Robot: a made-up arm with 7 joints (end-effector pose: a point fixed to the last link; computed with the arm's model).
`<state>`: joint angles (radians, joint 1 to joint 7).
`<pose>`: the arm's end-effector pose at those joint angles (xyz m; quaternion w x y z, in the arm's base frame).
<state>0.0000 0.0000 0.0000 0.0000 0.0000 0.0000 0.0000</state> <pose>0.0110 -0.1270 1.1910 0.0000 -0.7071 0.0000 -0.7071</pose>
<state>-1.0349 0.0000 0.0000 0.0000 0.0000 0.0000 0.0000</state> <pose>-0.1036 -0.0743 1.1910 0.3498 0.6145 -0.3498 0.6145</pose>
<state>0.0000 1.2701 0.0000 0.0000 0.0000 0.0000 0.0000</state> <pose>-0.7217 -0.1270 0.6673 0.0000 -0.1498 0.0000 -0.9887</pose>
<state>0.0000 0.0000 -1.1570 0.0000 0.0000 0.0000 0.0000</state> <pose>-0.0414 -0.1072 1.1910 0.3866 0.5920 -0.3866 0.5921</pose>
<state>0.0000 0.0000 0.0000 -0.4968 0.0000 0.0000 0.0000</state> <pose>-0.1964 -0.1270 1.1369 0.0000 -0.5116 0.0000 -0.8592</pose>
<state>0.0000 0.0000 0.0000 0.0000 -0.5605 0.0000 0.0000</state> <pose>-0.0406 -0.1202 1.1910 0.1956 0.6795 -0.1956 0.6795</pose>
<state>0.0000 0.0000 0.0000 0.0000 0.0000 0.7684 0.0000</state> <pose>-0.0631 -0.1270 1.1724 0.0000 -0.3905 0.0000 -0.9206</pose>
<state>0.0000 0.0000 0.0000 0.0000 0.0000 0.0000 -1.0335</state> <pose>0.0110 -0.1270 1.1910 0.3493 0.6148 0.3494 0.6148</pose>
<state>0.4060 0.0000 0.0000 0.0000 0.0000 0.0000 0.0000</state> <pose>0.0603 -0.1123 1.1910 0.1426 -0.6926 -0.1426 -0.6926</pose>
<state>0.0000 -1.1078 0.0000 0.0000 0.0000 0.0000 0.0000</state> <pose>0.6840 -0.1270 0.7612 0.0000 -0.9733 0.0000 -0.2294</pose>
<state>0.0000 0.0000 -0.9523 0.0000 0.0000 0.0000 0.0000</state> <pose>-0.0344 -0.1150 1.1910 0.3241 0.6285 -0.3241 0.6285</pose>
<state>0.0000 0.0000 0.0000 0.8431 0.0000 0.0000 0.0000</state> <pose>0.3376 -0.1270 1.0472 0.0000 -0.9345 0.0000 -0.3559</pose>
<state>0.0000 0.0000 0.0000 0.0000 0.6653 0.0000 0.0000</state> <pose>0.0654 -0.0985 1.1910 0.2309 -0.6683 -0.2309 -0.6683</pose>
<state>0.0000 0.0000 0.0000 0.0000 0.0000 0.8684 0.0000</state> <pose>-0.0710 -0.1270 1.1659 0.0000 -0.3440 0.0000 -0.9390</pose>
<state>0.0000 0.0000 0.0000 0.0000 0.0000 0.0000 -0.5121</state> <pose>0.0110 -0.1270 1.1910 0.1791 0.6841 0.1791 0.6841</pose>
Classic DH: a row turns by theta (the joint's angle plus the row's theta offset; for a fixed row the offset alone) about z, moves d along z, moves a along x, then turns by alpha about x. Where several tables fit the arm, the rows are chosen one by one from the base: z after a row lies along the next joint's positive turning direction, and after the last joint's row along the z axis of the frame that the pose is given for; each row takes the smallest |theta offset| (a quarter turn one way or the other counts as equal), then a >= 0, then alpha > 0; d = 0 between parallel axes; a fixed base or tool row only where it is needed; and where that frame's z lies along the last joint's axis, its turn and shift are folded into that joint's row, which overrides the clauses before.
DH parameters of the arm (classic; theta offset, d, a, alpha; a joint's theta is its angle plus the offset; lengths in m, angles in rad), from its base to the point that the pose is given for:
joint 1: 0 0.432 0 1.5708
joint 2: 0 0.077 0 -1.5708
joint 3: 0 0.323 0.014 -1.5708
joint 4: 0 0.043 -0.017 1.5708
joint 5: 0 0.335 0 1.5708
joint 6: 1.5708 0.093 0.101 1.5708
joint 7: 0 0.014 0 0

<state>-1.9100 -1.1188 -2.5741 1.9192 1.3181 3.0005 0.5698</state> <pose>-0.2023 -0.0148 0.6767 0.9044 -0.0253 0.3809 -0.1906</pose>
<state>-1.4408 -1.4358 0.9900 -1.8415 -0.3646 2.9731 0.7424</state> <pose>-0.2329 -0.2030 0.5349 0.6375 -0.5118 0.4222 0.3917</pose>
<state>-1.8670 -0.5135 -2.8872 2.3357 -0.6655 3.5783 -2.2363</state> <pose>-0.0522 0.1213 0.7129 0.2234 -0.3271 -0.1769 0.9010</pose>
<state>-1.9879 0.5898 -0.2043 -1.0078 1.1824 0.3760 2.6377</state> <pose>0.2194 0.5595 0.7586 0.2879 -0.4628 0.2558 -0.7985</pose>
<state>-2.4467 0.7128 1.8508 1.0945 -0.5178 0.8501 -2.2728</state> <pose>0.5121 0.1189 0.8450 0.5302 0.2597 0.6903 -0.4184</pose>
